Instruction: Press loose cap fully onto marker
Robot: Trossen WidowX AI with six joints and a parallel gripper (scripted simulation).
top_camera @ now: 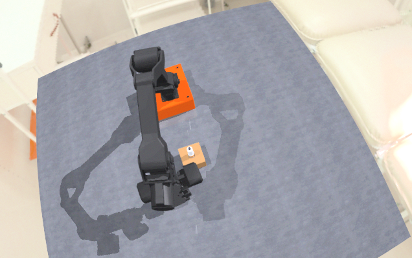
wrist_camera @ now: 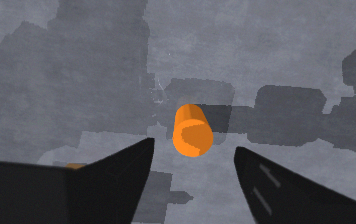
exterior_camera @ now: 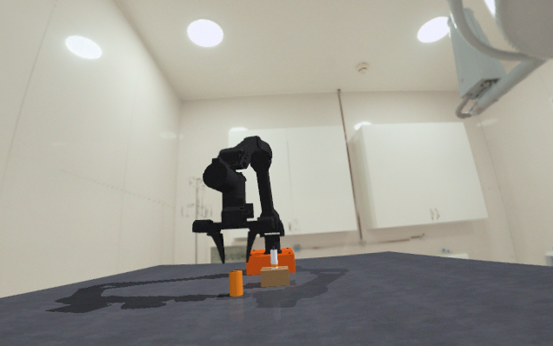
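Now: gripper tip 4 cm above the orange cap. From my gripper tip the other things lie so: tan holder block (12 cm behind, 8 cm to the left, 5 cm below); then white marker (12 cm behind, 8 cm to the left).
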